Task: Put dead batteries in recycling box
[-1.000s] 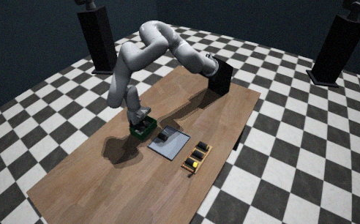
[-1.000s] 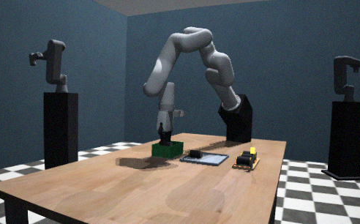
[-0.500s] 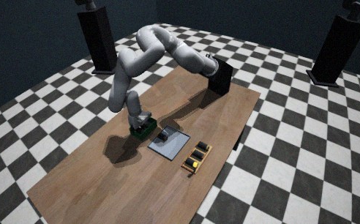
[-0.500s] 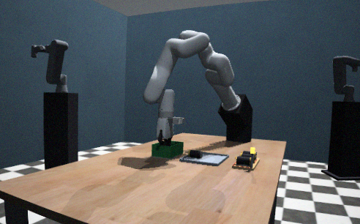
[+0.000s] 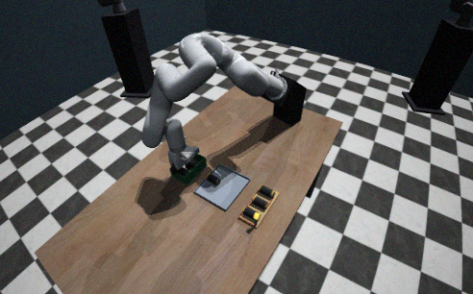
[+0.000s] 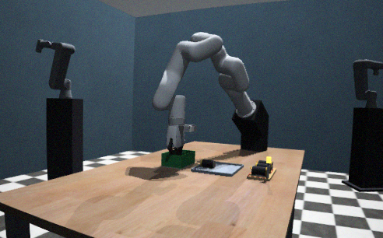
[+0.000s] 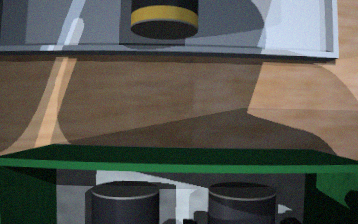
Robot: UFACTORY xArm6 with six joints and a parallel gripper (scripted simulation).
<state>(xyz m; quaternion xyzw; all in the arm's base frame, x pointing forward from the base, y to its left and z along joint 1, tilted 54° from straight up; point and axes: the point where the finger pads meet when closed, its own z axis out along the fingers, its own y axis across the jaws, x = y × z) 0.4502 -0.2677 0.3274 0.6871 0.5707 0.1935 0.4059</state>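
My gripper is now 30 mm past the green recycling box, 10 mm to the right of it and 20 mm above it. The rest, counted from my hand: grey tray 40 mm ahead, 190 mm to the left, 30 mm below.
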